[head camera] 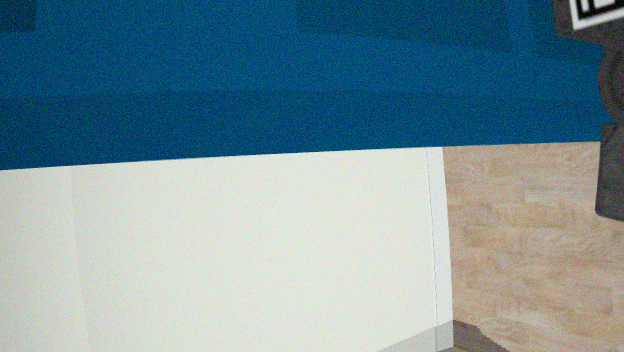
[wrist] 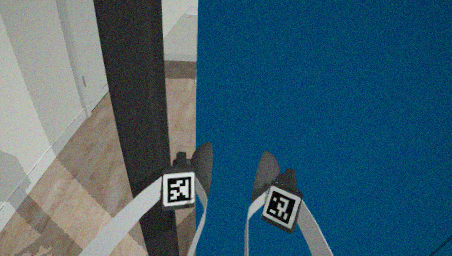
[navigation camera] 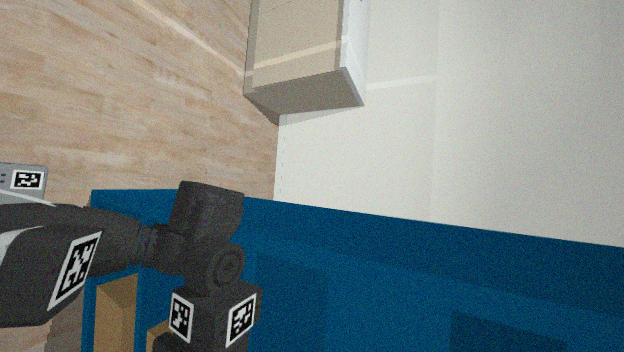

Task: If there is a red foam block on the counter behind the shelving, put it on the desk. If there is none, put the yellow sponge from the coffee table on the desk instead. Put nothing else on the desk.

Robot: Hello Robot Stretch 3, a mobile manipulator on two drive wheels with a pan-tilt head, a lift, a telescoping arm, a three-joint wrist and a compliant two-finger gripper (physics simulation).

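Places are measured from the robot's base along level axes (x up, y back, z right), in centimetres.
Where they show: gripper, fingertip midpoint: [wrist: 235, 165].
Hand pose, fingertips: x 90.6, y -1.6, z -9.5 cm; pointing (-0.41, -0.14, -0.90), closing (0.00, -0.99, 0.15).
Note:
Each offset is from my fingertips to the top centre of the thing. "pt": to the spot under its first point. Level surfaces: height alone.
A counter [navigation camera: 300, 40] with beige doors and a white top edge stands against the wall at the top of the navigation view. A tiny red patch @[pt dx +0.6, dy -145.0, dz +133.4 cm] [navigation camera: 361, 0] shows at the very top edge of that view, on the white counter top; its shape is cut off. Blue shelving @[pt dx +31.2, dy +7.0, dz +41.4 cm] [head camera: 250, 65] [navigation camera: 375, 270] [wrist: 325, 90] is close to me and fills much of every view. My gripper [wrist: 235, 165] is open and empty, in front of a blue panel in the wrist view. Dark wrist joints show in the navigation view, above the shelving. The yellow sponge, coffee table and desk do not show clearly.
Brown boxes [navigation camera: 115, 320] stand in the shelving below my wrist. A white wall [head camera: 250, 240] [navigation camera: 525, 125] lies beyond the shelving. Wood floor @[dx -90.5 cm] [head camera: 530, 225] [navigation camera: 125, 100] shows beside it. A black vertical post [wrist: 140, 100] is left of the fingers.

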